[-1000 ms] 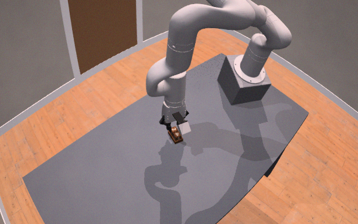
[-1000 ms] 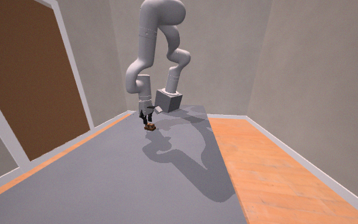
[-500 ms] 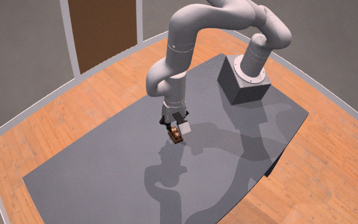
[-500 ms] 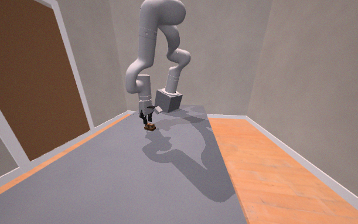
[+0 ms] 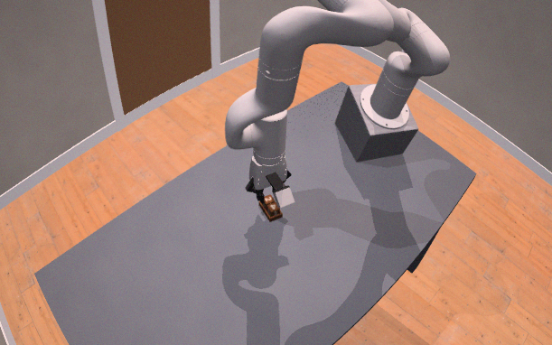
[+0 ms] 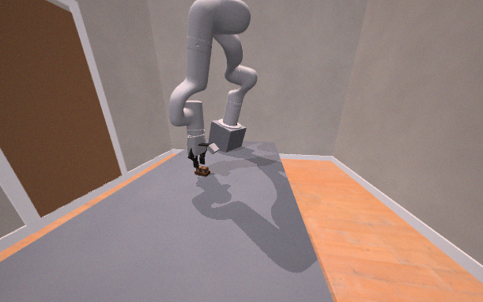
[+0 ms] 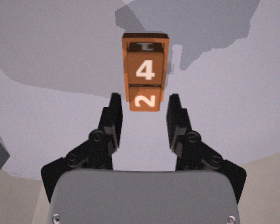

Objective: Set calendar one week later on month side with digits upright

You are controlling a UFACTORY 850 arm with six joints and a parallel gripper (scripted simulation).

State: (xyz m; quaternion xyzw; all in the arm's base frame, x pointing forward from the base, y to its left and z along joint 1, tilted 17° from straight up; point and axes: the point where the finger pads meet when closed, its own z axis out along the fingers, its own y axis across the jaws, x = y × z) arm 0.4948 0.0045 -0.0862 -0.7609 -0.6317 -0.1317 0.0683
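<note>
Now: hand 4 cm above the number cube. The rest, counted from my hand: brown wooden calendar tray 6 cm below, 2 cm to the left.
</note>
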